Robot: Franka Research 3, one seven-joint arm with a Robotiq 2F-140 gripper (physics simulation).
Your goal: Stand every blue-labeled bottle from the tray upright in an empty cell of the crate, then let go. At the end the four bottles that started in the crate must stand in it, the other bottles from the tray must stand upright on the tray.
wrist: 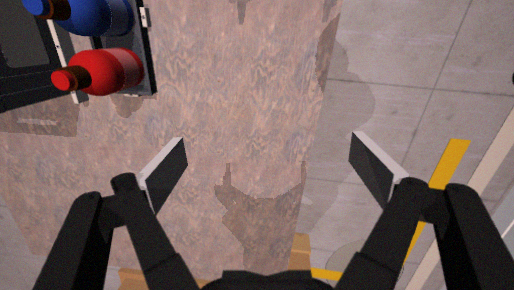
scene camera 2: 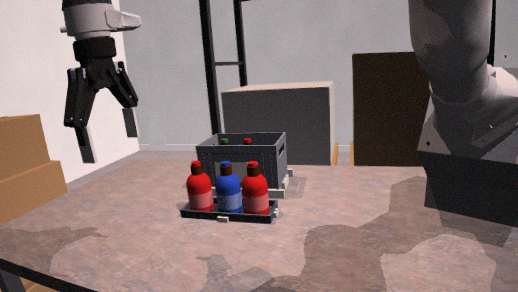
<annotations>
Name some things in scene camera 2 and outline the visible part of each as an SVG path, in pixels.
My gripper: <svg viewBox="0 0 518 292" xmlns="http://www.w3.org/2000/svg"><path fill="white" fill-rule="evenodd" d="M113 37L77 40L72 44L75 60L80 62L80 67L67 70L68 88L63 124L65 127L75 129L83 163L95 164L98 162L90 127L87 124L96 93L100 89L108 88L122 105L127 138L140 137L134 108L138 106L138 97L125 71L124 62L113 62L112 60L117 55L115 39Z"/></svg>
A tray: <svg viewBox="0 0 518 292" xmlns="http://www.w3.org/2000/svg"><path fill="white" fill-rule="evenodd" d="M181 218L218 221L218 216L228 217L228 220L231 222L271 224L275 208L278 208L278 200L269 199L269 212L266 215L245 214L244 208L240 213L219 212L217 197L213 197L214 208L211 211L190 210L188 202L180 209Z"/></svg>
</annotations>
